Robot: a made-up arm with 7 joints.
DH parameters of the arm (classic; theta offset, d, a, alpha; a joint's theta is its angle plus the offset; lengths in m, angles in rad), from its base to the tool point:
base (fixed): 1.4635 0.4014 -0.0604 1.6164
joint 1: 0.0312 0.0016 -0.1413 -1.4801
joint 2: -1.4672 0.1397 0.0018 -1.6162
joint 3: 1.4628 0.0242 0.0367 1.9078
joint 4: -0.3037 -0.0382 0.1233 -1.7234
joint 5: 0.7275 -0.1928 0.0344 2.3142
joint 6: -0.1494 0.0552 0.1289 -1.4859
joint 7: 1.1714 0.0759 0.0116 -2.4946
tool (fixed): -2.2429 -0.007 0 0
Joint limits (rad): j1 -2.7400..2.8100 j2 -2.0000..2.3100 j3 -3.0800..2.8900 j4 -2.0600..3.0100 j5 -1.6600..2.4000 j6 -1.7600..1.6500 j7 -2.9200..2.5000
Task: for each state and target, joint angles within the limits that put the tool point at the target. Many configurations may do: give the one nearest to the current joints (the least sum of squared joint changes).
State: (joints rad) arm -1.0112 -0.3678 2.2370 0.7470 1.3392 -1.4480 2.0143
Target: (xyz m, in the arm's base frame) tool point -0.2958 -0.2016 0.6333
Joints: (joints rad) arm -0.8505 -0.2240 0.9788 1.1503 1.8034 -1.6948 1.9324
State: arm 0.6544 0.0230 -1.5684 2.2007 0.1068 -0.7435 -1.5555
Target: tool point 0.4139 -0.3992 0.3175
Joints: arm 0.7673 -0.7582 -1.8150 1.5867 0.1130 -1.0082 -1.5578
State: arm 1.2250 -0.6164 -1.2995 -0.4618 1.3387 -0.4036 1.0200
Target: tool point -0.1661 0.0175 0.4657
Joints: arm 0.6842 -1.3014 -1.1953 -1.1143 0.9078 -0.6900 0.9093
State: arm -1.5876 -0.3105 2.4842 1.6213 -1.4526 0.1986 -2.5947
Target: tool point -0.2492 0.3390 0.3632
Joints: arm -1.8419 -0.1090 2.7184 1.3416 -1.1750 -0.2651 -2.5488
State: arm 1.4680 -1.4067 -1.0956 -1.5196 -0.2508 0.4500 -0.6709
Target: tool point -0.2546 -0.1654 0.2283
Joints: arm 1.9618 -1.3532 -1.2726 -1.4435 -0.3498 0.8845 -0.6018
